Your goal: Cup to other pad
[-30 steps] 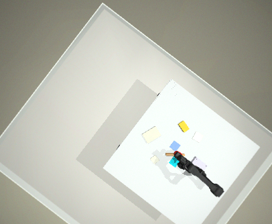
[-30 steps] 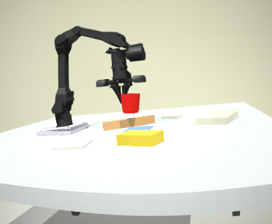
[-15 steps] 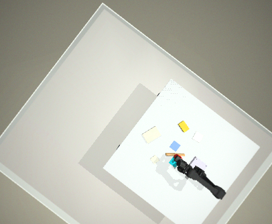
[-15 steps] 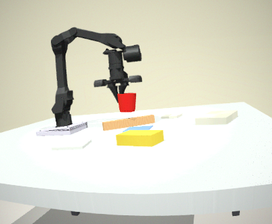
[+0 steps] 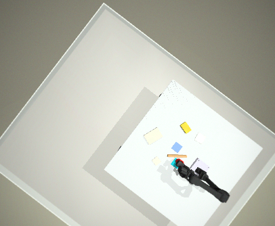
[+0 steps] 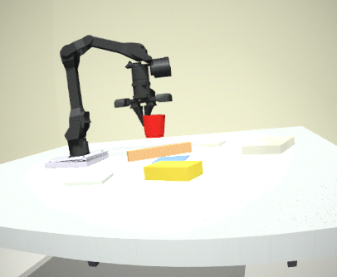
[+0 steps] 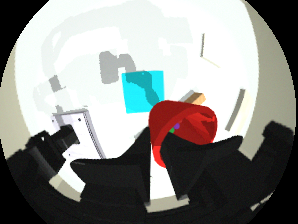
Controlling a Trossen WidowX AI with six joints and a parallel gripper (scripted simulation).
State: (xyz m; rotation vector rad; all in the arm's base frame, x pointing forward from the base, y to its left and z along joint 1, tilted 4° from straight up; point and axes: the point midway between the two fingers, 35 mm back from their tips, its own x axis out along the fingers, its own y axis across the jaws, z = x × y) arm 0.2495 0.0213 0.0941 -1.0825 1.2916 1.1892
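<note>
Now: gripper tip 5 cm short of the wooden bar, 4 cm to the left of it and 9 cm above it. Also, from my gripper tip: red cup (3 cm ahead, 1 cm to the right); light blue pad (9 cm ahead, 12 cm to the right, 11 cm below); yellow block (13 cm ahead, 36 cm to the right, 8 cm below).
</note>
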